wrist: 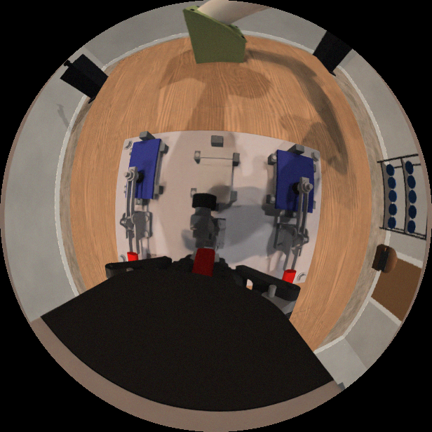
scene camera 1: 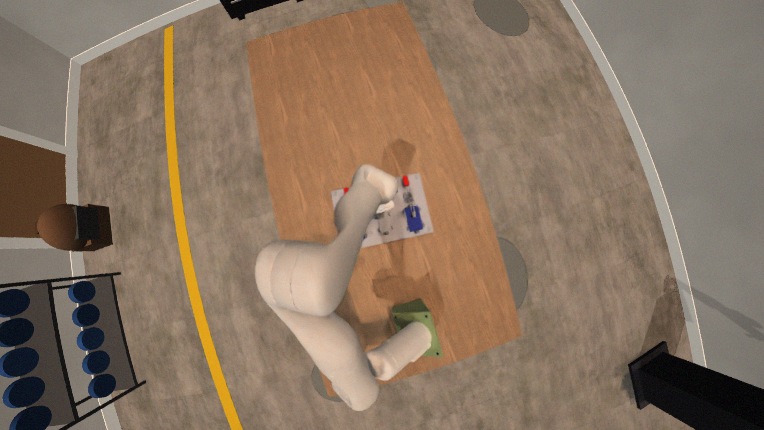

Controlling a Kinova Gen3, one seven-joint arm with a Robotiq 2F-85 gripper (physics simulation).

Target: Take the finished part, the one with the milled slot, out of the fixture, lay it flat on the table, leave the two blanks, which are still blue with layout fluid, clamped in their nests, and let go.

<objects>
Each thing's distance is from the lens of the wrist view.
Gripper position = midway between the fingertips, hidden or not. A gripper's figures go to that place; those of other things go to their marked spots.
gripper [wrist: 205, 259]: 17 cm
blue blank [wrist: 145, 154]: 22 cm
blue blank [wrist: 289, 166]: 20 cm
finished part [wrist: 214, 169]: 17 cm
</objects>
